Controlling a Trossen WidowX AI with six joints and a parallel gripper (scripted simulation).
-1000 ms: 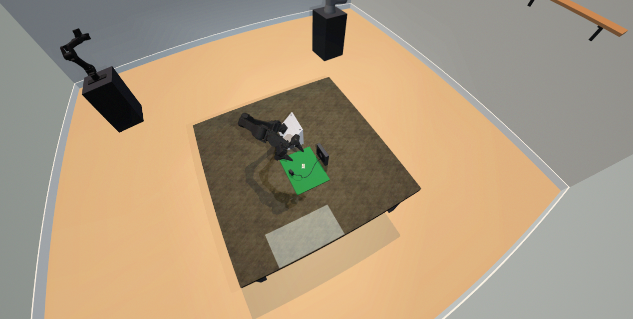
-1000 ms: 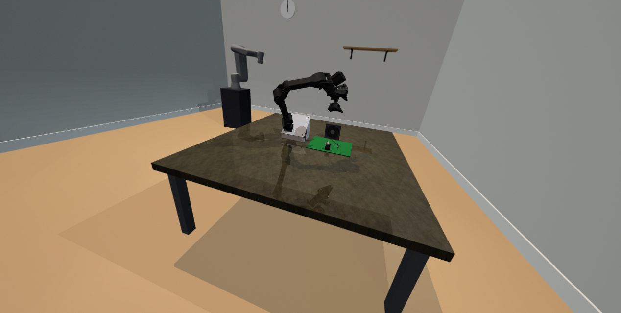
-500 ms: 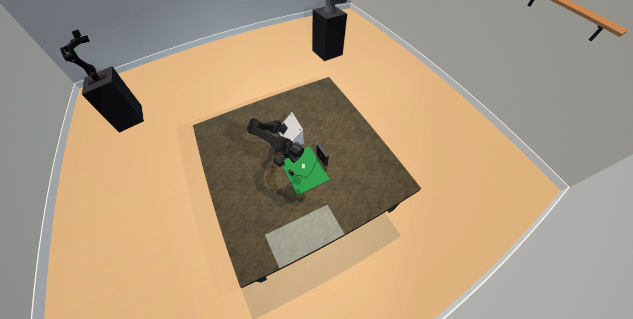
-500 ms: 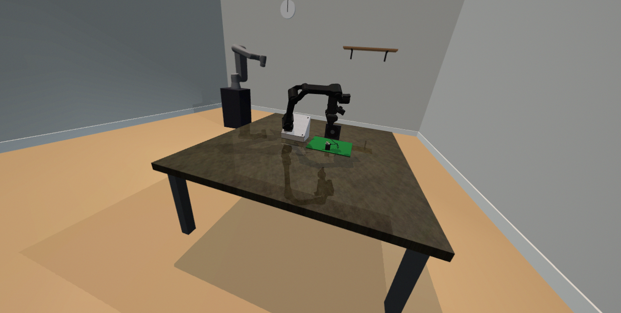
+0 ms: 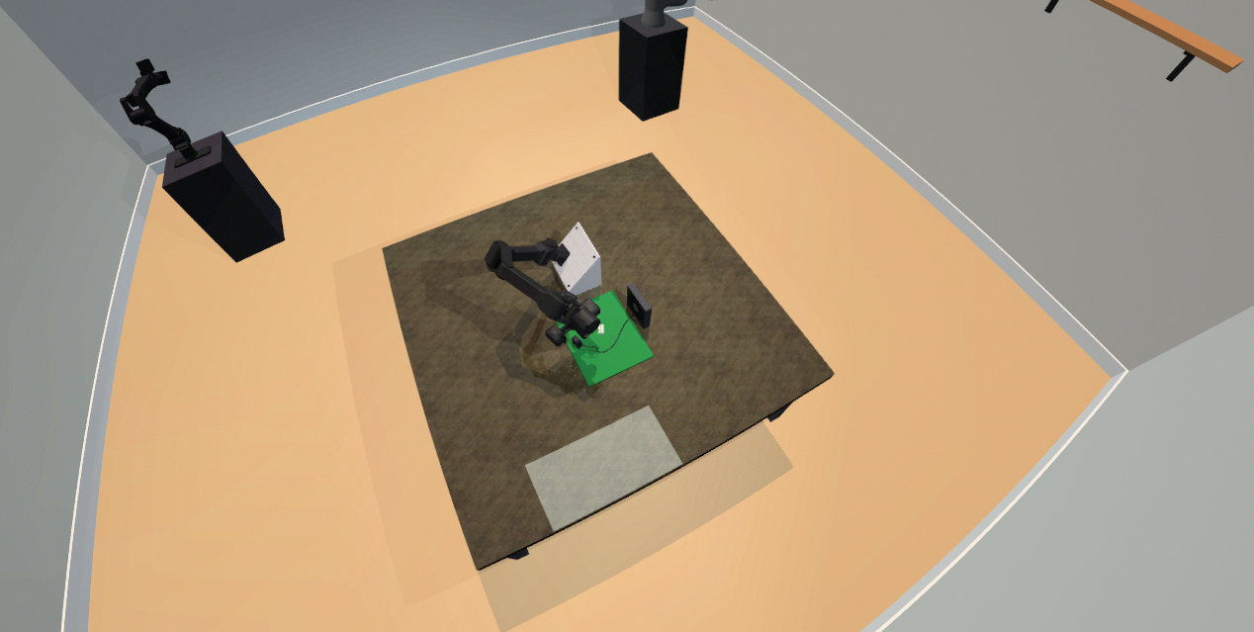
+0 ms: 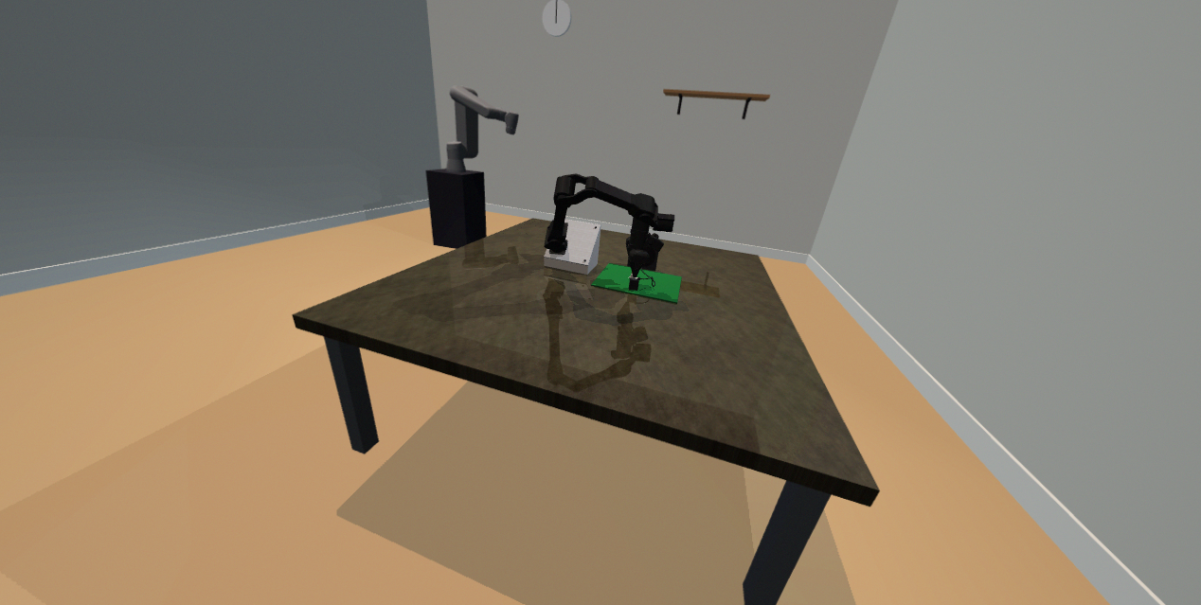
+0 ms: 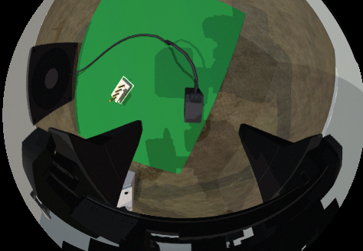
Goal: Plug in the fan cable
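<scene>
Right now my gripper tip is 5 cm above the fan plug and 1 cm short of it. The rest, counted from my gripper tip: fan header: 10 cm to the left, 7 cm below; then black fan: 24 cm to the left, 2 cm ahead, 1 cm below; then green board: 9 cm to the left, 8 cm below, 2 cm ahead.
</scene>
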